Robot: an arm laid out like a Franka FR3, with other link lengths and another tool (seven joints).
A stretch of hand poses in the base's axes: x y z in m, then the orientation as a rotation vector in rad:
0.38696 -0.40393 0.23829 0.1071 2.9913 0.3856
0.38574 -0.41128 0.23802 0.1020 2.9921 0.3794
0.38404 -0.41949 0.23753 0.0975 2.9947 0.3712
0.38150 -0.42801 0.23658 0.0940 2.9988 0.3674
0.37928 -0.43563 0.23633 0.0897 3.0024 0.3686
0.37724 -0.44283 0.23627 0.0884 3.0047 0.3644
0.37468 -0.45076 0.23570 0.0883 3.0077 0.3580
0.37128 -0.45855 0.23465 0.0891 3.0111 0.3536
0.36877 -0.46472 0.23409 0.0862 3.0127 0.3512
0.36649 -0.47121 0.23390 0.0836 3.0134 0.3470
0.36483 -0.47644 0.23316 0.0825 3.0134 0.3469
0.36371 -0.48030 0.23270 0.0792 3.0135 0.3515
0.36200 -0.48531 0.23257 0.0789 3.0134 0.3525
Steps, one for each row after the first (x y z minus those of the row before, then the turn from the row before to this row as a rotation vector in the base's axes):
-0.00122 -0.00735 -0.00027 -0.0043 -0.0004 0.0031
-0.00170 -0.00821 -0.00049 -0.0057 0.0013 0.0028
-0.00254 -0.00852 -0.00095 -0.0029 0.0033 0.0026
-0.00222 -0.00762 -0.00025 0.0004 0.0032 0.0033
-0.00204 -0.00720 -0.00006 -0.0029 0.0017 0.0009
-0.00256 -0.00793 -0.00057 -0.0044 0.0023 0.0001
-0.00340 -0.00779 -0.00105 -0.0030 0.0030 -0.0003
-0.00251 -0.00617 -0.00056 -0.0018 0.0011 0.0020
-0.00228 -0.00649 -0.00019 -0.0029 0.0000 0.0016
-0.00166 -0.00523 -0.00074 -0.0001 -0.0001 0.0007
-0.00112 -0.00386 -0.00046 0.0029 0.0002 0.0024
-0.00171 -0.00501 -0.00013 0.0006 0.0000 0.0002

